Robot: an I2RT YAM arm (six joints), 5 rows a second.
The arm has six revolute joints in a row. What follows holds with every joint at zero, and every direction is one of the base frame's. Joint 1 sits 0.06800 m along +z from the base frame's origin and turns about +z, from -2.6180 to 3.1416 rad. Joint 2 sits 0.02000 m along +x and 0.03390 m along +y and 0.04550 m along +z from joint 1 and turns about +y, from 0.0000 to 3.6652 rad. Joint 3 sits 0.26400 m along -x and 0.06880 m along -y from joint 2 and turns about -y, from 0.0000 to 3.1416 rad. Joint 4 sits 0.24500 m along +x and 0.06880 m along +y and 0.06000 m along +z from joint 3 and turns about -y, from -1.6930 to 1.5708 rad. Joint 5 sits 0.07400 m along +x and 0.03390 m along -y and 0.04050 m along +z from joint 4 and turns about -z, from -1.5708 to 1.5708 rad. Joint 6 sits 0.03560 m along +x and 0.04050 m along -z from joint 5 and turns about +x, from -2.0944 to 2.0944 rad. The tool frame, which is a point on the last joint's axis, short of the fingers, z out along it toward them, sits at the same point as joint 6; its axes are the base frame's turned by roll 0.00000, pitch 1.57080 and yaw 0.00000 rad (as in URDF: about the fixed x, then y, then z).
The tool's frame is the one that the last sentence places.
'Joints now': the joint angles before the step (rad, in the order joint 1, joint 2, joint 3, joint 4, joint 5, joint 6). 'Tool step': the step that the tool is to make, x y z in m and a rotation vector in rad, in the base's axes. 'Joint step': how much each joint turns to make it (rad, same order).
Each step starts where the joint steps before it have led.
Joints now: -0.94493, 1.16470, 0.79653, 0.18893, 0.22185, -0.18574
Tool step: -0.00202, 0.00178, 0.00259, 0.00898, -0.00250, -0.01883
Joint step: 0.00001, -0.01193, 0.00689, -0.02712, 0.01719, 0.01089
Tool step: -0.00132, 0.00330, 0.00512, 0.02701, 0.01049, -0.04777
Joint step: 0.01037, -0.01329, 0.02646, -0.07297, 0.05542, 0.01980
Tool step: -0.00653, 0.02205, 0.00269, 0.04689, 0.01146, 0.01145
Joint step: 0.03448, -0.08910, -0.01434, -0.12662, 0.01758, 0.02561
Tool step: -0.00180, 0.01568, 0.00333, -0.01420, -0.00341, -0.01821
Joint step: 0.04513, -0.05791, -0.01768, -0.03090, 0.06279, 0.01120
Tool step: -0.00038, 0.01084, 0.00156, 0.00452, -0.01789, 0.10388
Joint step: 0.01739, -0.04321, -0.01480, -0.01780, -0.08781, -0.00657
